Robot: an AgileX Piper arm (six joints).
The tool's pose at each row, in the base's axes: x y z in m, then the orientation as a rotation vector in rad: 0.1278, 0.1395, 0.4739, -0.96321, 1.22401, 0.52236; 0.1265, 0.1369, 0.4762, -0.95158, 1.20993, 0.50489; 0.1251, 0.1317, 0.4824, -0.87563, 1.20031, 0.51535; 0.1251, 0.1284, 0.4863, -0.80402, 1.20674, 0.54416; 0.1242, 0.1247, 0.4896, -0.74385, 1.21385, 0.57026; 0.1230, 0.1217, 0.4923, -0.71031, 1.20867, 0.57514; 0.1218, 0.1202, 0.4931, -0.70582, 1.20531, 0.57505; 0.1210, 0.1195, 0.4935, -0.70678, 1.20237, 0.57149; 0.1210, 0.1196, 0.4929, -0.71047, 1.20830, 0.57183; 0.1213, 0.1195, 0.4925, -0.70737, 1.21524, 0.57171; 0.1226, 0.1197, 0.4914, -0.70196, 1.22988, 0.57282
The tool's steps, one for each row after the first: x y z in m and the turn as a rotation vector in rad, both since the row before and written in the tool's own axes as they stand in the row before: -0.0022, -0.0011, -0.0028, 0.01791, -0.01094, -0.01321; -0.0055, -0.0038, -0.0048, 0.05066, -0.03884, 0.03419; -0.0034, -0.0031, -0.0023, 0.03778, -0.02773, 0.05279; -0.0033, -0.0024, -0.0030, 0.03042, -0.02154, 0.04700; -0.0029, -0.0016, -0.0026, 0.02134, -0.01774, 0.01596; -0.0011, -0.0003, -0.0017, 0.00298, -0.00456, 0.00057; -0.0006, 0.0001, -0.0010, 0.00095, -0.00156, -0.00410; 0.0006, 0.0002, 0.0000, -0.00226, 0.00647, 0.00097; 0.0005, -0.0002, 0.0000, 0.00309, 0.00498, 0.00401; 0.0014, -0.0006, 0.0008, 0.00489, 0.01068, 0.00893
